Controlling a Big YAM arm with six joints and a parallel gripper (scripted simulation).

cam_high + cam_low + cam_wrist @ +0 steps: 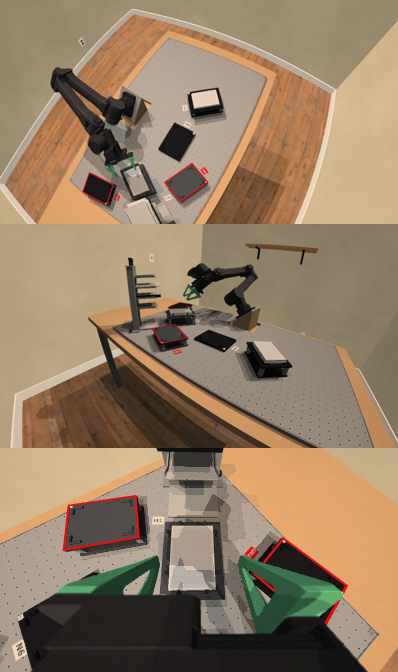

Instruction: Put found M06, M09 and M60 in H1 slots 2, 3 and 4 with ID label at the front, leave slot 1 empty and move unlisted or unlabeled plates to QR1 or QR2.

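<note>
My hand is 3 cm short of the grey regrip nest, 1 cm to the left of it and 10 cm above it. Also, from my hand: H1 deck label 19 cm ahead, 15 cm below; dark plate 18 cm ahead, 11 cm to the right, 2 cm above; red-edged quarantine nest 13 cm behind, 17 cm to the right, 12 cm below.
</note>
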